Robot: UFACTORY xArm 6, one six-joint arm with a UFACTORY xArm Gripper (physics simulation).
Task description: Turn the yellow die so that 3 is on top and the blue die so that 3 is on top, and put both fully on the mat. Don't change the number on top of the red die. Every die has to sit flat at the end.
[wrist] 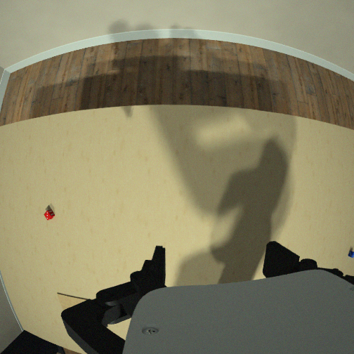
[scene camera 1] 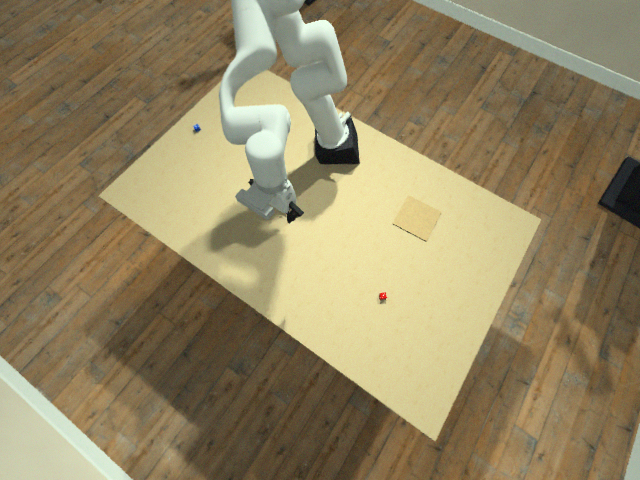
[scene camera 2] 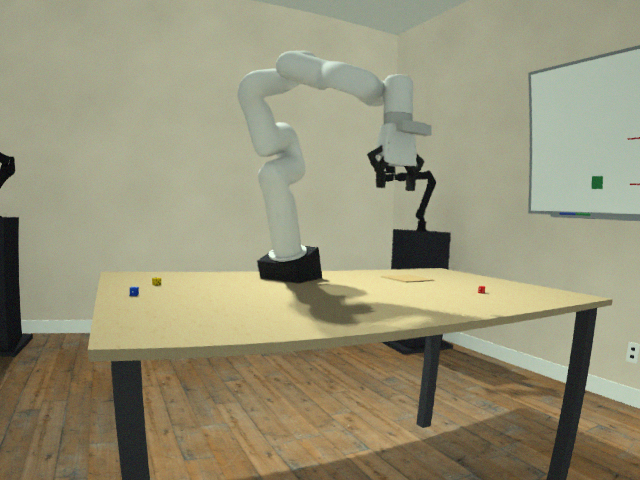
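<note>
The yellow die [scene camera 2: 156,281] stands at the left of the table near the blue die; it does not show in scene camera 1. The blue die [scene camera 1: 196,127] [scene camera 2: 134,291] [wrist: 351,253] lies off the mat, partly cut off at the wrist view's right edge. The red die [scene camera 1: 383,296] [scene camera 2: 481,289] [wrist: 49,214] lies off the mat, on the table. The thin square mat [scene camera 1: 417,218] [scene camera 2: 408,278] [wrist: 68,301] lies flat between the arm base and the red die's side. My gripper [scene camera 1: 271,200] [scene camera 2: 395,184] [wrist: 217,261] is open and empty, high above the table. Top numbers are too small to read surely.
The black arm base [scene camera 1: 337,149] [scene camera 2: 290,268] stands at the table's back edge, between the blue and yellow dice and the mat. The table [scene camera 1: 330,268] [scene camera 2: 232,320] [wrist: 125,165] carries the arm's shadow. Black stands are on the floor beyond it.
</note>
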